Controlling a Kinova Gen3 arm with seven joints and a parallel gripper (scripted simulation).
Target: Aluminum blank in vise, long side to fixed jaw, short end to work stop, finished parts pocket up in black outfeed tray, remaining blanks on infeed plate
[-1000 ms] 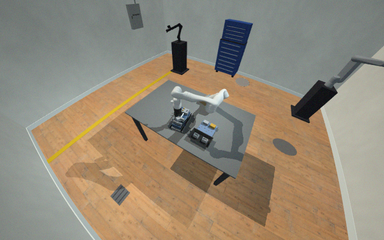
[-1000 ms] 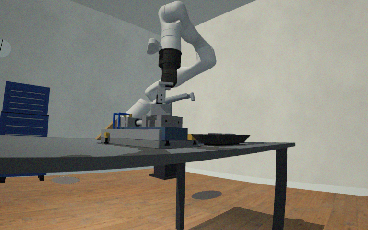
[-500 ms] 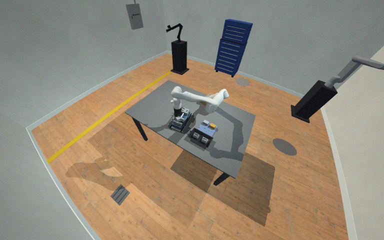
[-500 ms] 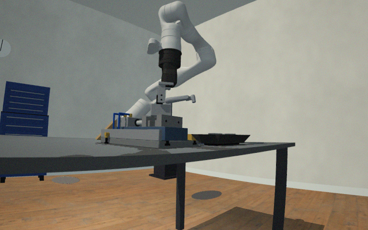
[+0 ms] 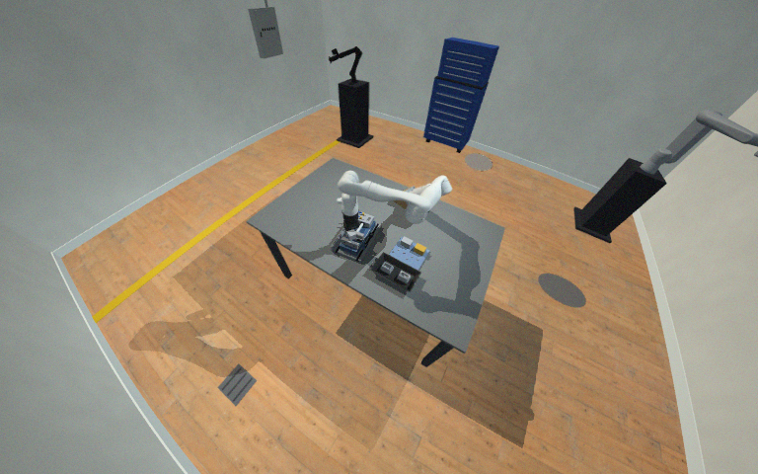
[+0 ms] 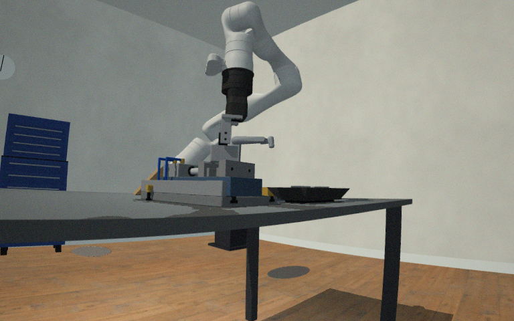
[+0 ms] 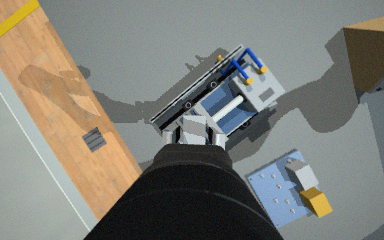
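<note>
My hand is 40 mm above the gray blank. From my hand the other things lie so: yellow brass blank (360 mm to the left, 170 mm behind, 130 mm below).
</note>
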